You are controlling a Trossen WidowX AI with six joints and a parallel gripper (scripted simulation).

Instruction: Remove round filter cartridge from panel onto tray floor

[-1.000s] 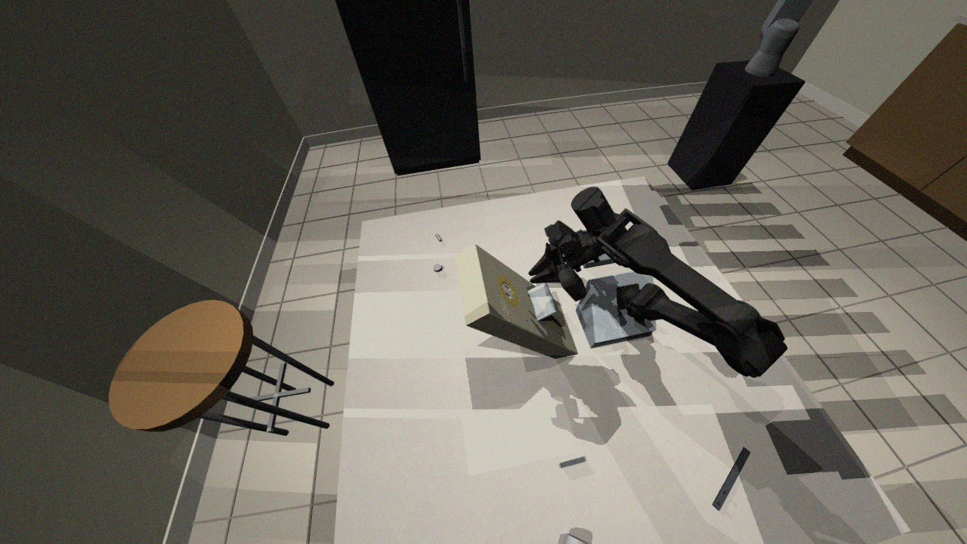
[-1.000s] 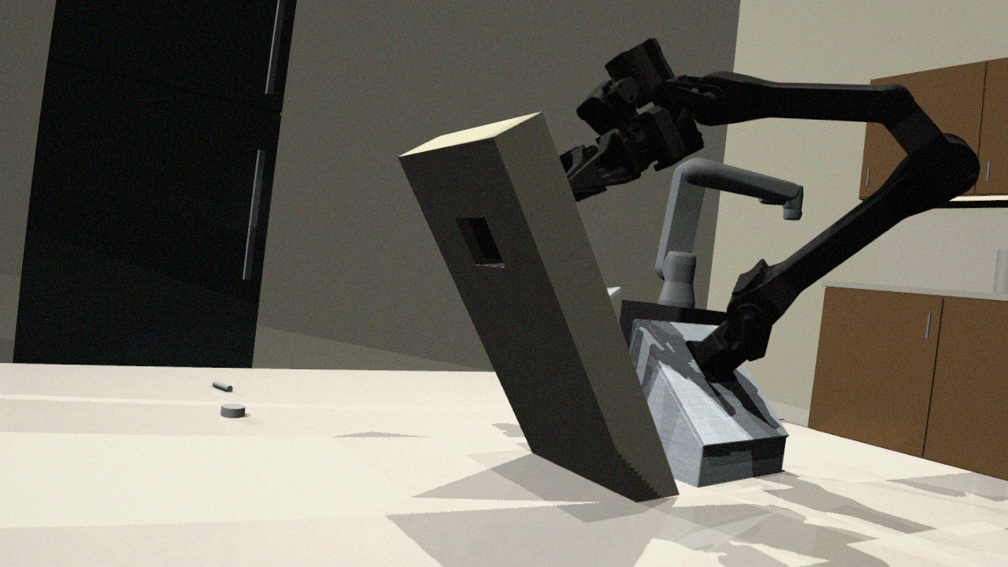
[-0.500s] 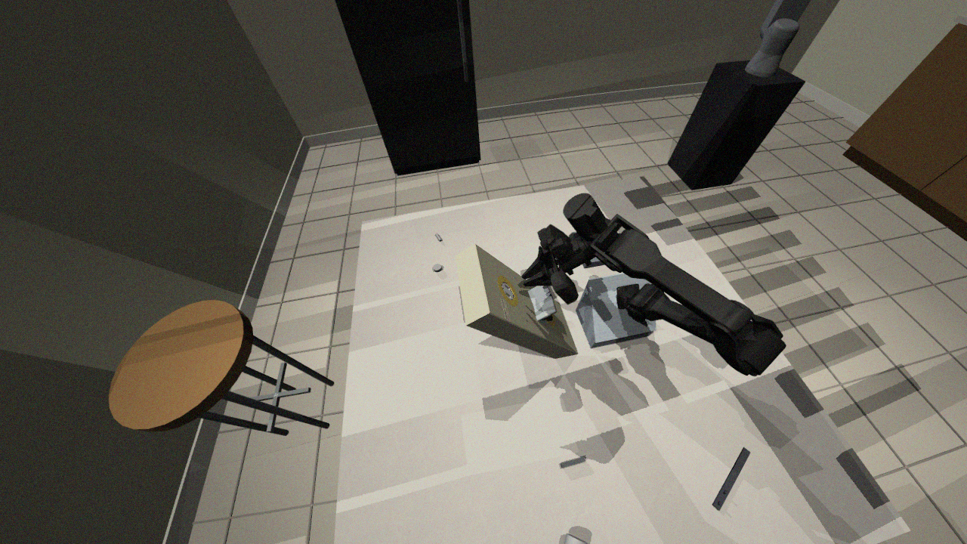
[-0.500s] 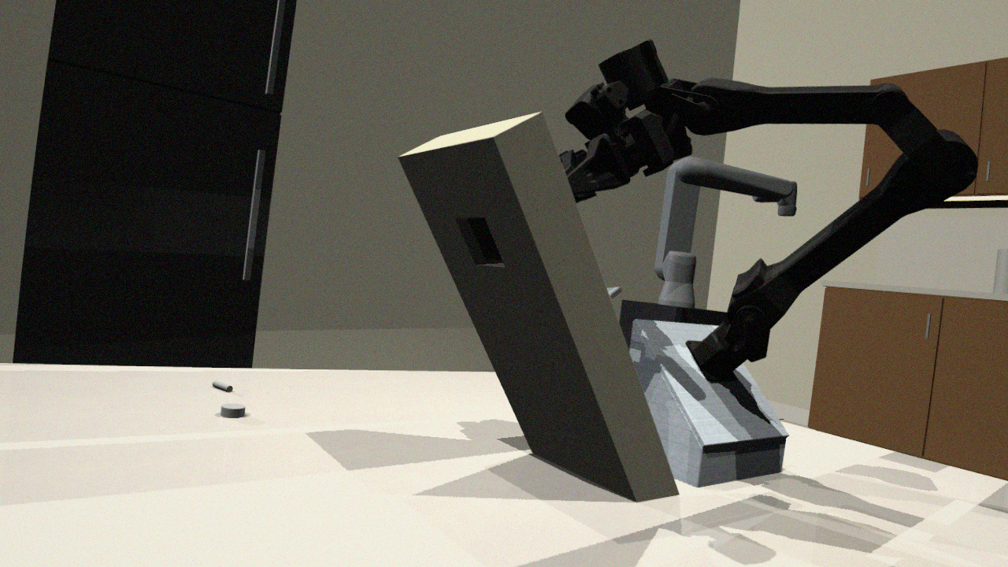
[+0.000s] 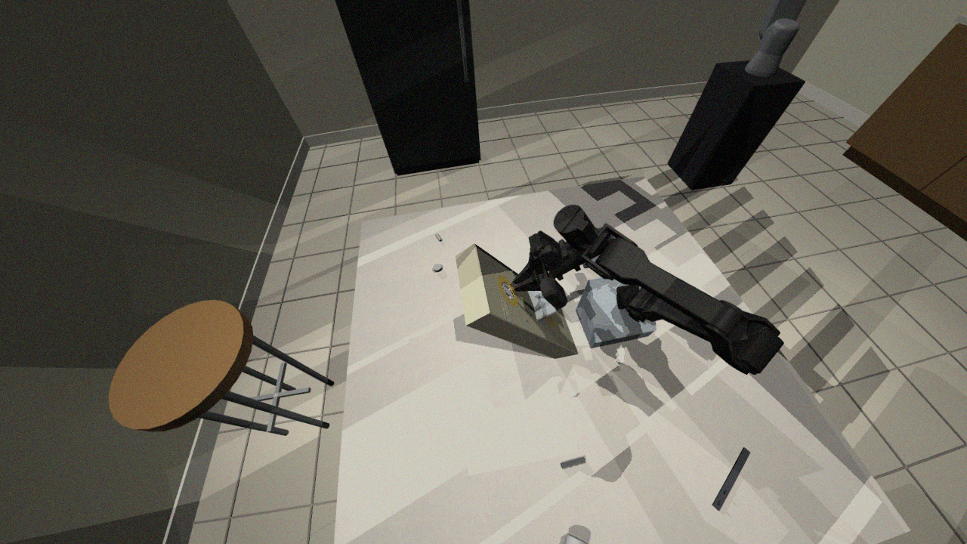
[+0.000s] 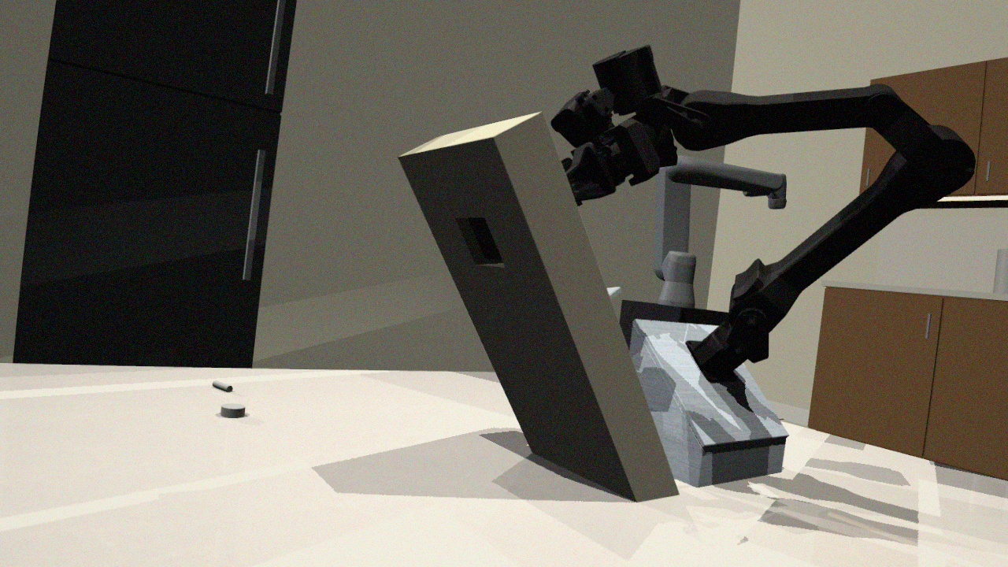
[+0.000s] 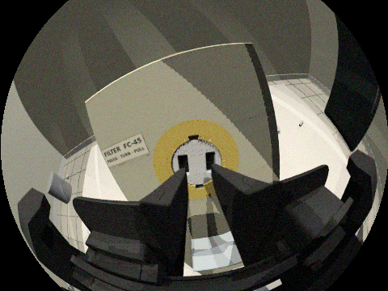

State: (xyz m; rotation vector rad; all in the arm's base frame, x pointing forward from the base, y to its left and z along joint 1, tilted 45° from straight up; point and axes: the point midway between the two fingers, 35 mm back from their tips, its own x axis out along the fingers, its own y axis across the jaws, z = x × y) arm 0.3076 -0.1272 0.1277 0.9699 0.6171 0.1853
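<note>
My gripper tip is 3 cm short of the round grey filter cartridge and 2 cm above it.
</note>
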